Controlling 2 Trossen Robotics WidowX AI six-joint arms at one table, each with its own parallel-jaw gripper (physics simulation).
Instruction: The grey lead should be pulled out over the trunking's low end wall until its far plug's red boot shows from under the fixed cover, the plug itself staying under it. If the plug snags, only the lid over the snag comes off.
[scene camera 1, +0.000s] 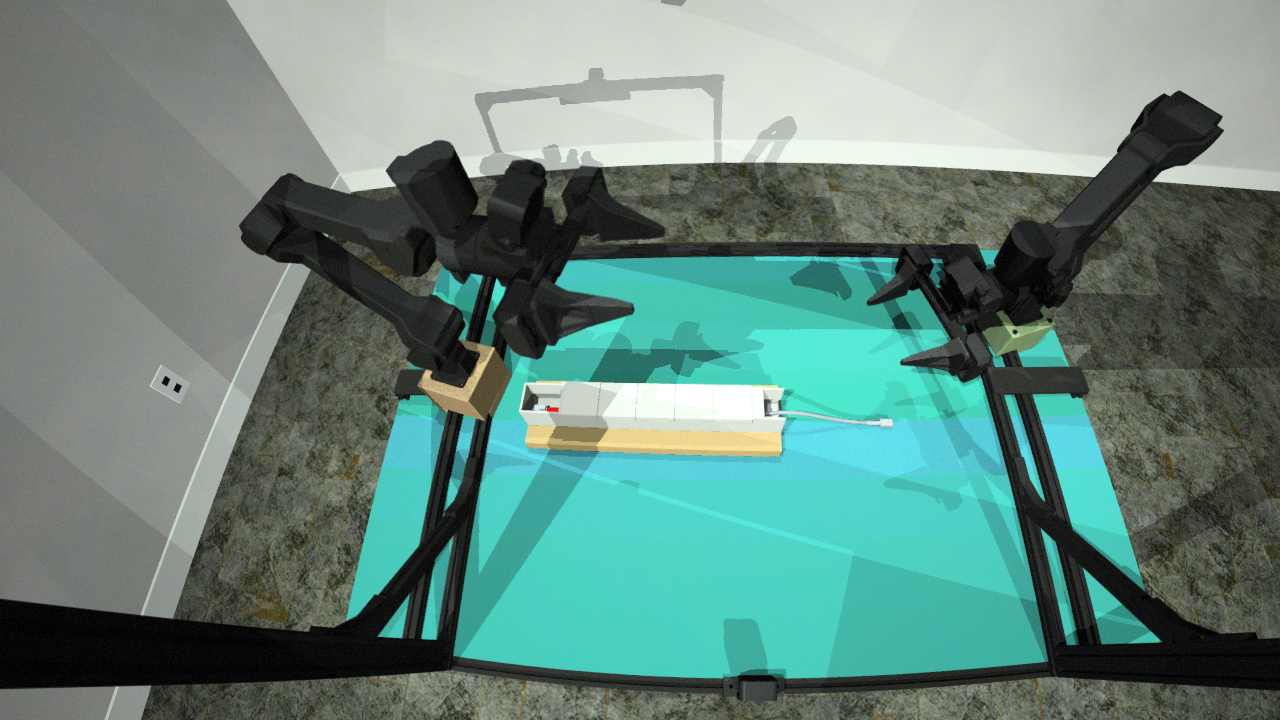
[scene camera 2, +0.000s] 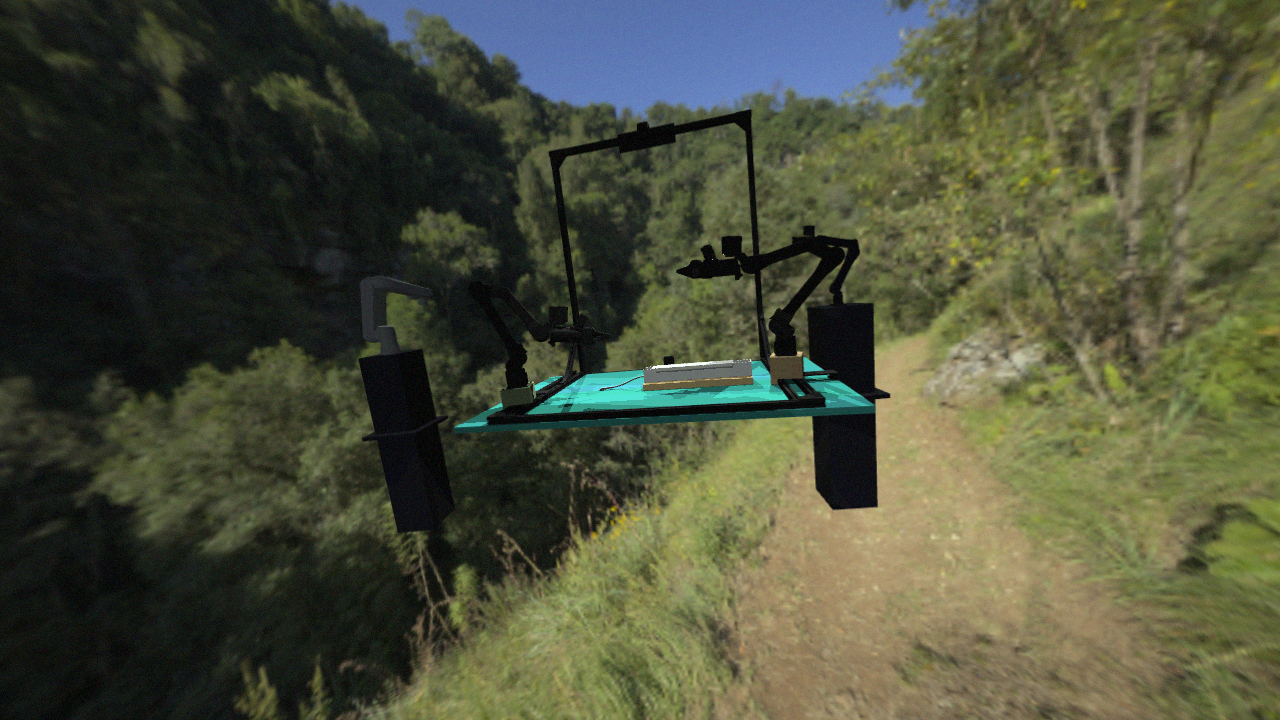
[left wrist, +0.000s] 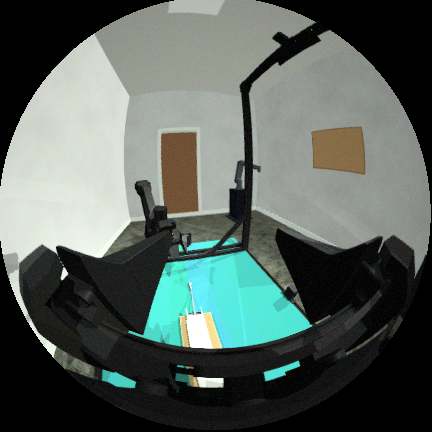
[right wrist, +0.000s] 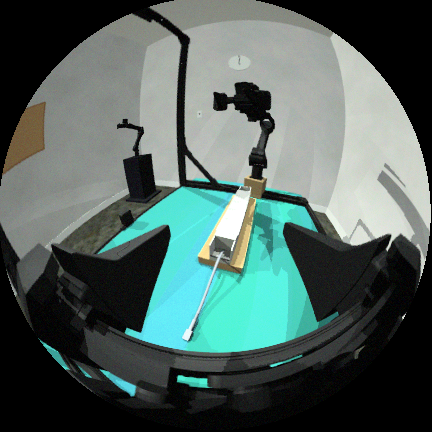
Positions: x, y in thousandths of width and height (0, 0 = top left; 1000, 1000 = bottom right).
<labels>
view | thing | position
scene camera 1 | left gripper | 507, 373
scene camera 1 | right gripper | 690, 462
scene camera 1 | wooden base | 427, 598
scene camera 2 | left gripper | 532, 377
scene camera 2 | wooden base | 579, 519
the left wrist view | left gripper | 520, 545
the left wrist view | wooden base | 497, 788
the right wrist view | left gripper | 527, 209
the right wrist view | right gripper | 529, 531
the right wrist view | wooden base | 538, 598
</labels>
